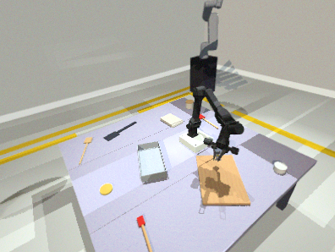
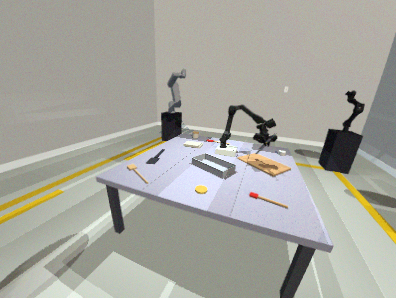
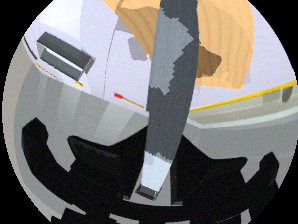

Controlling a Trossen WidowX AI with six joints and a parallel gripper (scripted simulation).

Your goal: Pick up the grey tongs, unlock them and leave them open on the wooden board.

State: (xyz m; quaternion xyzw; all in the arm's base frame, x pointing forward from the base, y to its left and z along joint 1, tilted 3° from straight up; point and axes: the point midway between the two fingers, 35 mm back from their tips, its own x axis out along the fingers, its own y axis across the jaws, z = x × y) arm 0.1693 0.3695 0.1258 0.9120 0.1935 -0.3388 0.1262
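Now: the wooden board 160 mm below my gripper tip and 60 mm behind it. Also, from my gripper tip: yellow disc (510 mm ahead, 360 mm to the right, 160 mm below); white puck (380 mm behind, 180 mm to the left, 150 mm below); roasting tin (370 mm to the right, 190 mm ahead, 140 mm below).
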